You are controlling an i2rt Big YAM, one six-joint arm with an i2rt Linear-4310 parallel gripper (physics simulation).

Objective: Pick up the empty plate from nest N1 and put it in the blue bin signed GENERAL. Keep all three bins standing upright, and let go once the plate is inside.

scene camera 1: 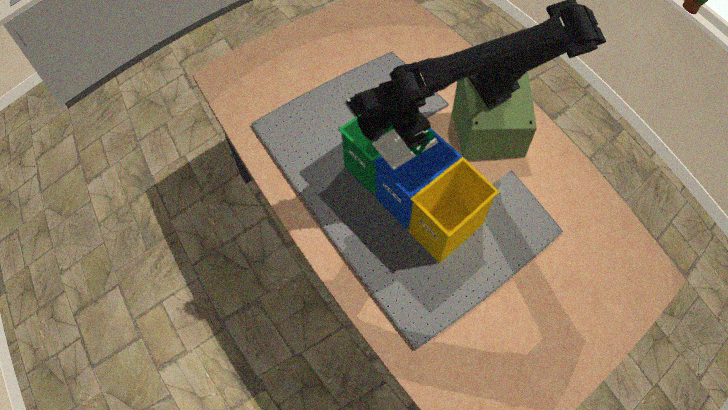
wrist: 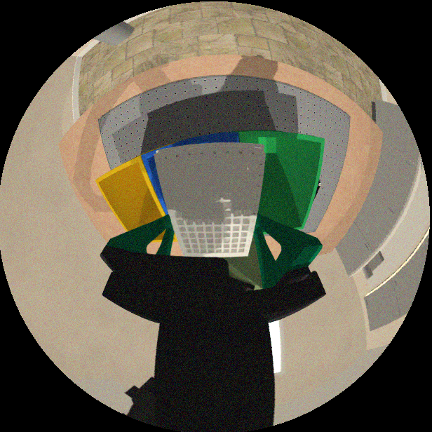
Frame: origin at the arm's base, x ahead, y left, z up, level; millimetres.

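Where they show: gripper, fingertip midpoint: [scene camera 1: 408, 141]; arm's base, origin of the base link: [scene camera 1: 489, 85].
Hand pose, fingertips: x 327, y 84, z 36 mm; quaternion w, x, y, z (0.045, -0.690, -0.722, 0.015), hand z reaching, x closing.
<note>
Each offset is from my fingertips to the centre of the thing. Level surfaces: height alone.
My gripper [scene camera 1: 410, 144] [wrist: 213, 217] is shut on the plate @[dx +9, dy +1, dz +5 mm] [scene camera 1: 393, 150] [wrist: 210, 180], grey with a white grid at its near end; its green fingers grip two opposite sides. In the scene view the plate hangs over the seam of the blue bin @[dx -19, dy +23, dz -147 mm] [scene camera 1: 430, 164] [wrist: 220, 138] and the green bin @[dx +8, dy -106, dz -147 mm] [scene camera 1: 357, 160] [wrist: 287, 165]. In the wrist view it covers most of the blue bin's opening. The yellow bin @[dx -46, dy +152, dz -147 mm] [scene camera 1: 453, 201] [wrist: 127, 192] stands beside the blue one. All three bins are upright. Their signs are too blurred to read. Nest N1 is mostly hidden.
The bins stand in a touching row on a grey perforated board @[dz -238 mm] [scene camera 1: 290, 127] [wrist: 325, 125] on the tan table @[dz -250 mm] [scene camera 1: 585, 229] [wrist: 364, 145]. The green pedestal [scene camera 1: 496, 142] stands behind the bins. The black arm reaches from it over the green bin.
</note>
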